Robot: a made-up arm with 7 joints. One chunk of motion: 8 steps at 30 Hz.
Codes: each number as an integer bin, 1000 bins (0 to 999) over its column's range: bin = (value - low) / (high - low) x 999, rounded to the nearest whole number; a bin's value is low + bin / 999 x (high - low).
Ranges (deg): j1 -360..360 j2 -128.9..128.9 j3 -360..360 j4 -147.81..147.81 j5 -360..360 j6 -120.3..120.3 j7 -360..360
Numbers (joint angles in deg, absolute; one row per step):
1: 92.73 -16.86 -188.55 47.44 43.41 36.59 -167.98
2: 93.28 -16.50 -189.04 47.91 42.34 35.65 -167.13
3: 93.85 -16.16 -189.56 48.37 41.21 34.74 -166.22
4: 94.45 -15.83 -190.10 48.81 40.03 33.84 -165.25
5: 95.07 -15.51 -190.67 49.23 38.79 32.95 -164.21
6: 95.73 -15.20 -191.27 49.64 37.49 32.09 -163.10
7: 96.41 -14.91 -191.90 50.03 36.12 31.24 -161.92
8: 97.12 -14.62 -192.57 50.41 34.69 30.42 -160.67
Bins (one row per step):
1: 628 434 238 660 560 651 266
2: 629 436 237 661 558 648 268
3: 630 437 236 663 557 644 269
4: 631 438 236 664 555 640 270
5: 631 439 235 666 553 636 272
6: 632 441 234 667 552 633 273
7: 633 442 233 669 550 629 275
8: 634 443 232 670 548 626 277

